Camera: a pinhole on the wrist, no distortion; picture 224 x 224 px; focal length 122.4 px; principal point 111.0 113.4 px. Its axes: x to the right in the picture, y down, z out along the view. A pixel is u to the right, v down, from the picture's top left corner.
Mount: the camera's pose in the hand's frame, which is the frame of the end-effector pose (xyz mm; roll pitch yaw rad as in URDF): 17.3 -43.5 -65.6 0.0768 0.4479 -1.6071
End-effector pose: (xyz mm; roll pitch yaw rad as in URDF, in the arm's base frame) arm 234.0 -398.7 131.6 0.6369 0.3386 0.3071
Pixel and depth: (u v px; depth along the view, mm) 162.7 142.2 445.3
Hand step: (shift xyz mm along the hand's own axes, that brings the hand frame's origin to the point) 74.3 -411.1 260.4
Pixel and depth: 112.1 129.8 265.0
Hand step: 28.1 -161.7 174.0
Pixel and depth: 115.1 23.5 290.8
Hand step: -222.4 -162.1 176.8
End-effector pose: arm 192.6 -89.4 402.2 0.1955 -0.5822 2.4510
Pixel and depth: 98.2 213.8 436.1
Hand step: 334.5 -214.2 370.8
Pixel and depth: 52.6 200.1 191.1
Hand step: 137.3 -52.7 155.0
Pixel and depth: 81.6 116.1 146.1
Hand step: 8.2 -74.8 81.1
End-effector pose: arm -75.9 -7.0 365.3 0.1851 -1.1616 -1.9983
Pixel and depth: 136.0 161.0 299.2
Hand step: 103.5 -234.9 184.9
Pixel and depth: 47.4 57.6 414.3
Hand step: -201.9 -14.1 386.9
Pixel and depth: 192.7 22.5 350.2
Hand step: -281.5 -386.1 129.9
